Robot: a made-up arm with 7 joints. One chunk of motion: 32 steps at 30 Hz.
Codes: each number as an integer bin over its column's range. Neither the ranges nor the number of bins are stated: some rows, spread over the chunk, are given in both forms.
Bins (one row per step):
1: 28 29 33 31 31 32
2: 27 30 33 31 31 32
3: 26 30 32 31 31 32
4: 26 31 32 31 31 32
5: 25 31 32 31 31 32
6: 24 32 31 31 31 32
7: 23 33 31 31 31 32
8: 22 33 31 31 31 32
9: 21 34 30 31 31 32
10: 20 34 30 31 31 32
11: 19 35 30 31 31 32
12: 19 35 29 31 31 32
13: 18 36 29 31 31 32
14: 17 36 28 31 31 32
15: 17 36 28 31 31 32
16: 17 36 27 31 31 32
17: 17 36 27 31 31 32
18: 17 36 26 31 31 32
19: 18 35 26 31 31 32
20: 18 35 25 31 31 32
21: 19 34 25 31 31 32
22: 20 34 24 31 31 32
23: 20 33 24 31 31 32
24: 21 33 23 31 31 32
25: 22 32 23 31 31 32
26: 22 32 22 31 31 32
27: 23 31 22 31 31 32
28: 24 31 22 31 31 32
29: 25 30 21 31 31 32
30: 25 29 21 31 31 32
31: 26 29 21 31 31 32
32: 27 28 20 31 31 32
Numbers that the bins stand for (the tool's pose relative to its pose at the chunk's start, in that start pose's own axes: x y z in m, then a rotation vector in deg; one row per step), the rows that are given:
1: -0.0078 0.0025 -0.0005 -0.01 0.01 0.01
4: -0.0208 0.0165 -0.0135 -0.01 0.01 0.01
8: -0.0468 0.0305 -0.0265 -0.01 0.01 0.01
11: -0.0663 0.0444 -0.0395 -0.01 0.01 0.01
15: -0.0794 0.0514 -0.0656 -0.01 0.01 0.01
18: -0.0794 0.0514 -0.0916 -0.01 0.01 0.01
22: -0.0598 0.0375 -0.1176 -0.01 0.01 0.01
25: -0.0468 0.0235 -0.1306 -0.01 0.01 0.01
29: -0.0273 0.0095 -0.1567 -0.01 0.01 0.01
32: -0.0143 -0.0044 -0.1697 -0.01 0.01 0.01
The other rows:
2: -0.0143 0.0095 -0.0005 -0.01 0.01 0.01
3: -0.0208 0.0095 -0.0135 -0.01 0.01 0.01
5: -0.0273 0.0165 -0.0135 -0.01 0.01 0.01
6: -0.0338 0.0235 -0.0265 -0.01 0.01 0.01
7: -0.0403 0.0305 -0.0265 -0.01 0.01 0.01
9: -0.0533 0.0375 -0.0395 -0.01 0.01 0.01
10: -0.0598 0.0375 -0.0395 -0.01 0.01 0.01
12: -0.0663 0.0444 -0.0525 -0.01 0.01 0.01
13: -0.0729 0.0514 -0.0525 -0.01 0.01 0.01
14: -0.0794 0.0514 -0.0656 -0.01 0.01 0.01
16: -0.0794 0.0514 -0.0786 -0.01 0.01 0.01
17: -0.0794 0.0514 -0.0786 -0.01 0.01 0.01
19: -0.0729 0.0444 -0.0916 -0.01 0.01 0.01
20: -0.0729 0.0444 -0.1046 -0.01 0.01 0.01
21: -0.0663 0.0375 -0.1046 -0.01 0.01 0.01
23: -0.0598 0.0305 -0.1176 -0.01 0.01 0.01
24: -0.0533 0.0305 -0.1306 -0.01 0.01 0.01
26: -0.0468 0.0235 -0.1437 -0.01 0.01 0.01
27: -0.0403 0.0165 -0.1437 -0.01 0.01 0.01
28: -0.0338 0.0165 -0.1437 -0.01 0.01 0.01
30: -0.0273 0.0025 -0.1567 -0.01 0.01 0.01
31: -0.0208 0.0025 -0.1567 -0.01 0.01 0.01

